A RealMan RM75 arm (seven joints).
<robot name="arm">
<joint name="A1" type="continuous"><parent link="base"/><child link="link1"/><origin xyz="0 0 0.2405" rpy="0 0 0"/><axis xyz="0 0 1"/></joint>
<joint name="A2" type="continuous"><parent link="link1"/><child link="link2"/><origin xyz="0 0 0" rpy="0 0 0"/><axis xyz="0 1 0"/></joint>
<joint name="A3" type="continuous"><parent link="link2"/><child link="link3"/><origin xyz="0 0 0.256" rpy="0 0 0"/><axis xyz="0 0 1"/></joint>
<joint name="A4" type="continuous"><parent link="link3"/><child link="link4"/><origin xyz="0 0 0" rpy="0 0 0"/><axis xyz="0 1 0"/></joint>
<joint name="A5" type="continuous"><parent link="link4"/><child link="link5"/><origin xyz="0 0 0.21" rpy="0 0 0"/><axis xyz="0 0 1"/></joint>
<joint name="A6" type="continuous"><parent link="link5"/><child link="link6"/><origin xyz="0 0 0" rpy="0 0 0"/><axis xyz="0 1 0"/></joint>
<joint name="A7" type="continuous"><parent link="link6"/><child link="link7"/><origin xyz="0 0 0.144" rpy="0 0 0"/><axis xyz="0 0 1"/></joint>
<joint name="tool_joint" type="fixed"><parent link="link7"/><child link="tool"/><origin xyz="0 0 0" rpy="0 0 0"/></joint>
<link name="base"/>
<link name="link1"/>
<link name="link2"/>
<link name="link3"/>
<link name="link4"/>
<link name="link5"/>
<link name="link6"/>
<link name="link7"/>
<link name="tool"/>
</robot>
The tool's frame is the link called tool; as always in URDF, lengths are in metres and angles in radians. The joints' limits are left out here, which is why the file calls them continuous.
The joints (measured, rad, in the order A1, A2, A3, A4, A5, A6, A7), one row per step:
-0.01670 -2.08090 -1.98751 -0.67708 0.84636 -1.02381 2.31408
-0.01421 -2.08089 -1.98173 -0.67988 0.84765 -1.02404 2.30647
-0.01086 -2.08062 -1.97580 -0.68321 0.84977 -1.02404 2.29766
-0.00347 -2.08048 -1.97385 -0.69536 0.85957 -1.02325 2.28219
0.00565 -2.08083 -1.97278 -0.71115 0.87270 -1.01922 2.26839
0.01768 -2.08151 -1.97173 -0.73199 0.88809 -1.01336 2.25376
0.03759 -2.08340 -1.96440 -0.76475 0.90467 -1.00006 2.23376
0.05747 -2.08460 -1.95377 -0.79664 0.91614 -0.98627 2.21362
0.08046 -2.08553 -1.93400 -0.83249 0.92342 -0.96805 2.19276
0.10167 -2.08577 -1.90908 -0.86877 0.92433 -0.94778 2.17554
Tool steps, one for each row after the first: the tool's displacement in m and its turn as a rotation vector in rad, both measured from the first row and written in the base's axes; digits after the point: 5 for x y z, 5 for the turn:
0.00061 -0.00049 -0.00095 -0.00561 -0.00540 -0.00097
0.00102 -0.00124 -0.00186 -0.01191 -0.01094 -0.00113
0.00137 -0.00244 -0.00126 -0.01757 -0.01482 -0.00094
0.00144 -0.00380 -0.00040 -0.02319 -0.01321 0.00081
0.00147 -0.00555 0.00099 -0.02824 -0.00872 0.00332
0.00168 -0.00828 0.00250 -0.03427 -0.00292 0.00984
0.00214 -0.01089 0.00394 -0.03916 0.00005 0.01667
0.00335 -0.01369 0.00449 -0.04621 0.00218 0.02380
0.00574 -0.01541 0.00473 -0.05169 0.00424 0.02756

